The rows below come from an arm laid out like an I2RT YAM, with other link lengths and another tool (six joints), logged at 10 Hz.
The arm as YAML. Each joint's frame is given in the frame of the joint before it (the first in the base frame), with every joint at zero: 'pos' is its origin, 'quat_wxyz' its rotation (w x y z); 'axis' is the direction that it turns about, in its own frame. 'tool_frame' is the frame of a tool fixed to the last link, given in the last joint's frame.
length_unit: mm
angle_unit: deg
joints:
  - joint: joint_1
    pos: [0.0, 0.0, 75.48]
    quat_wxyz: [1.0, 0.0, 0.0, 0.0]
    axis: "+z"
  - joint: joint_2
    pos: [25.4, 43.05, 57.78]
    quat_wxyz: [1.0, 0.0, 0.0, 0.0]
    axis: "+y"
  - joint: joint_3
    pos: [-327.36, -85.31, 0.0]
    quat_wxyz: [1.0, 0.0, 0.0, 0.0]
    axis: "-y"
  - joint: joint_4
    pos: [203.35, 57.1, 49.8]
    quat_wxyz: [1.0, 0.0, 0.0, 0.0]
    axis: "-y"
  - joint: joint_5
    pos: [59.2, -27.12, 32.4]
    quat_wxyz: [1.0, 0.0, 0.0, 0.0]
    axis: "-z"
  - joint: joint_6
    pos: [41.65, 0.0, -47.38]
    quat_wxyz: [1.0, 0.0, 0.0, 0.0]
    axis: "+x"
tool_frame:
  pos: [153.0, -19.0, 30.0]
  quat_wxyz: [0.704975, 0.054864, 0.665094, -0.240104]
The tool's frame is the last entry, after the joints.
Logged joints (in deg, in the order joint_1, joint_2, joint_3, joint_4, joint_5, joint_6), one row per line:
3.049 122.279 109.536 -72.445 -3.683 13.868
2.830 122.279 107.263 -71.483 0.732 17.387
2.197 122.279 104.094 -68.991 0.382 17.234
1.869 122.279 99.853 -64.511 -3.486 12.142
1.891 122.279 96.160 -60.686 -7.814 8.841
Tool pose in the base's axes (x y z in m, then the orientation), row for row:
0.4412 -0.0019 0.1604 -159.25 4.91 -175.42
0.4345 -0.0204 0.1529 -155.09 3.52 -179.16
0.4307 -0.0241 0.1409 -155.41 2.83 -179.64
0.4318 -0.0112 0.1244 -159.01 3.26 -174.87
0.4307 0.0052 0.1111 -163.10 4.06 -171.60
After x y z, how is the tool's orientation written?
As angles about the fixed x, y, z axes (roll, pitch, yaw), in degrees.
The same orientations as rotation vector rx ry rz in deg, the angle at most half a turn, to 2 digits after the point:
-5.51 171.47 -31.09
-0.09 172.24 -38.00
0.39 173.10 -37.71
-6.83 172.83 -31.79
-11.76 172.54 -25.17

